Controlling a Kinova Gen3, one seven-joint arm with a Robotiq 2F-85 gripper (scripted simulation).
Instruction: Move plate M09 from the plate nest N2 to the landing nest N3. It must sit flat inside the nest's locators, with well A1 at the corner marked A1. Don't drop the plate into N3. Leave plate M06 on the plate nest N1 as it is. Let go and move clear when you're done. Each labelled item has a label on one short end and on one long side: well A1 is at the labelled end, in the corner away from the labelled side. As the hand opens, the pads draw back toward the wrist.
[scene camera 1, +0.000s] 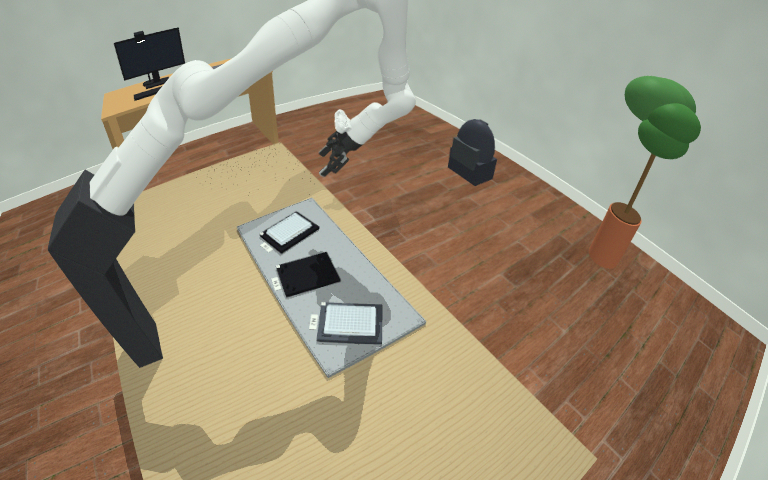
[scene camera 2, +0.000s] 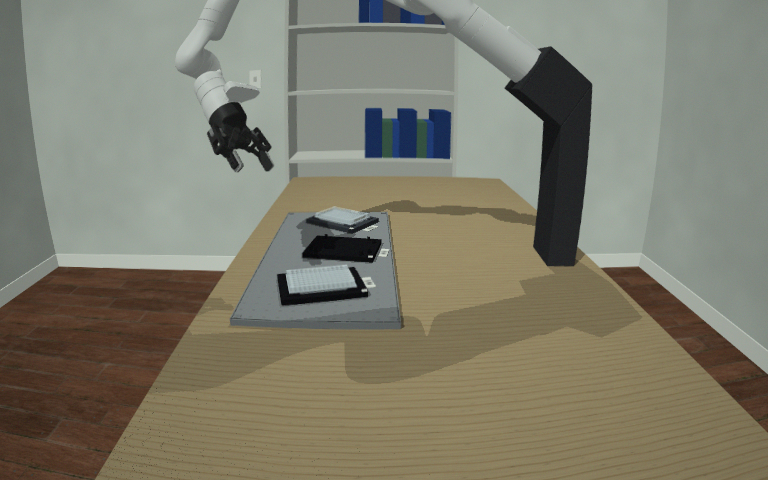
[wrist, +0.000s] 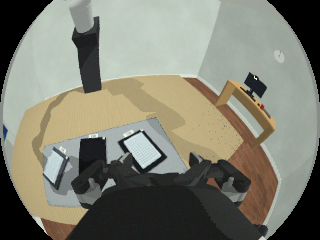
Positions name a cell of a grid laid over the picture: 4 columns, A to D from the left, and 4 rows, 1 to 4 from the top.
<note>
In view: the gripper (scene camera 2: B2), a white well plate (scene camera 2: B3), a white well plate (scene camera 1: B3) and a black landing nest (scene camera 1: B3).
The gripper shows as well in scene camera 1 (scene camera 1: B2) and in the wrist view (wrist: C3). The black landing nest also shows in scene camera 2 (scene camera 2: B3) and in the wrist view (wrist: B3).
</note>
